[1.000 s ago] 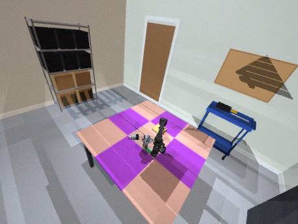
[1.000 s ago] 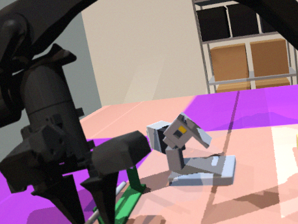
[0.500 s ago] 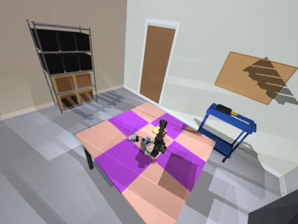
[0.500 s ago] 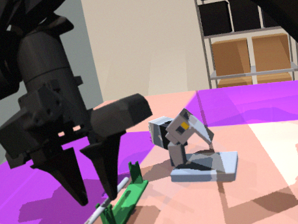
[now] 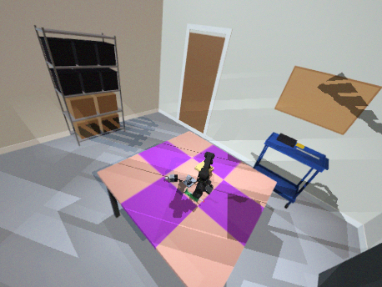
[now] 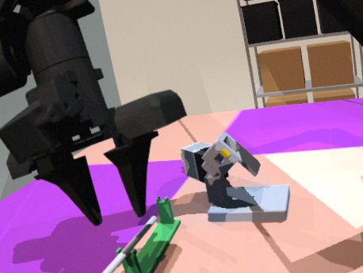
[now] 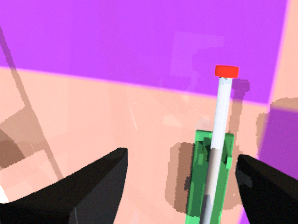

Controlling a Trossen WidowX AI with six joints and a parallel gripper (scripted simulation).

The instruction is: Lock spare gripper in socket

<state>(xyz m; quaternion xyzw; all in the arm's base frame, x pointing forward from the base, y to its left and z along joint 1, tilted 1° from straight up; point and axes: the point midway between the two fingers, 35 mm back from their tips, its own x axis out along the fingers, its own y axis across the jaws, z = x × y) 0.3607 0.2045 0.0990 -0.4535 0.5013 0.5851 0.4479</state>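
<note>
Right now the green cradle is 3 cm ahead of my gripper tip, 8 cm to the right of it and 7 cm below it. From my gripper tip the other things lie so: spare gripper: 4 cm ahead, 33 cm to the right, 7 cm below; then mount: 6 cm behind, 19 cm to the right, 4 cm below.
</note>
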